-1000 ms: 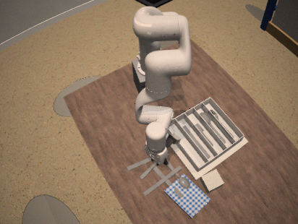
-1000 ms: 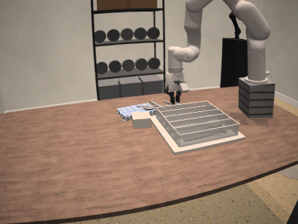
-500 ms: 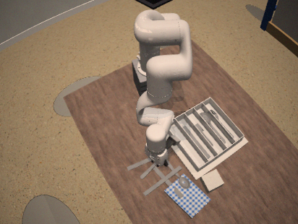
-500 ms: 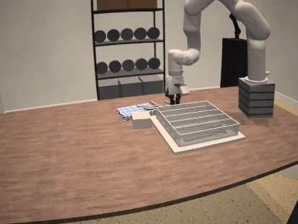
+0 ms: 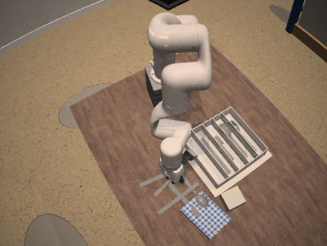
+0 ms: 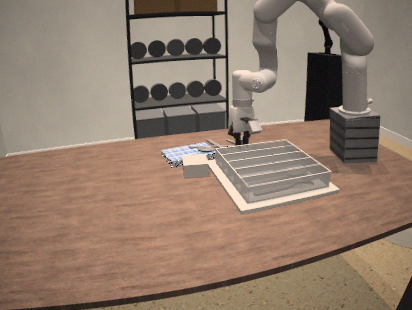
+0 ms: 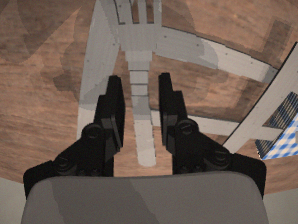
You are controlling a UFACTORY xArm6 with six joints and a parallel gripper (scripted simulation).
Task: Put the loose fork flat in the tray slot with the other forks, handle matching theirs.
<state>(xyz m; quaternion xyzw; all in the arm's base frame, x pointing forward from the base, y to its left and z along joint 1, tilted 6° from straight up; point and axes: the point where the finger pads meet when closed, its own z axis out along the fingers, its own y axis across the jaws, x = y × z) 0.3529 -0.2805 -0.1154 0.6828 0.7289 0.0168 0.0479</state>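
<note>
The tray lies 26 cm to the left of my hand, 6 cm ahead of it and 3 cm above it. Round my hand: box: 25 cm ahead, 11 cm to the left.
</note>
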